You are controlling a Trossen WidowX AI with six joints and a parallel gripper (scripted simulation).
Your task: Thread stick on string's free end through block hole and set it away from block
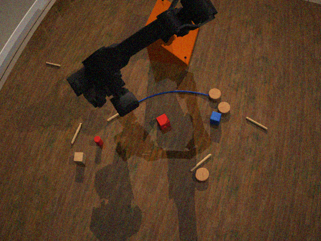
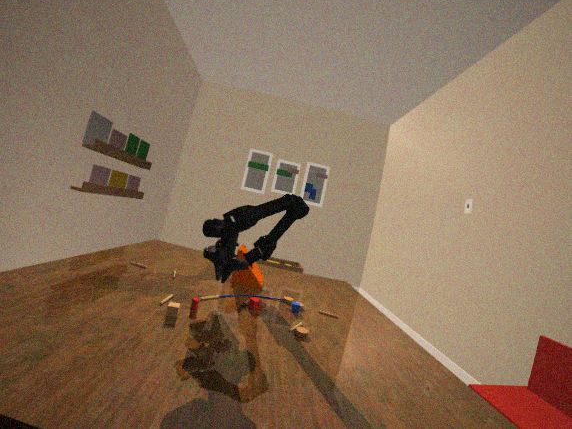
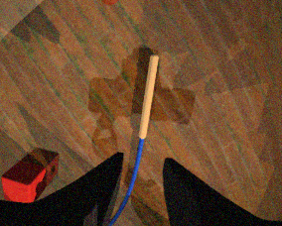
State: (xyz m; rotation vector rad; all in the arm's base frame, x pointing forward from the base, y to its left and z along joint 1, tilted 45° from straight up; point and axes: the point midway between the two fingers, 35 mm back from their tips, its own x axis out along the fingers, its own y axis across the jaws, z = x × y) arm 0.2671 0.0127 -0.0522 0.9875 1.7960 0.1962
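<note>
The thin wooden stick lies 10 mm ahead of my gripper tip, 10 mm to the right of it and 60 mm below it. Round my gripper tip: red cylinder 130 mm ahead, 30 mm to the right, 40 mm below; then red cube 140 mm to the left, 40 mm below; then wooden cube 210 mm ahead, 60 mm to the right, 40 mm below.
</note>
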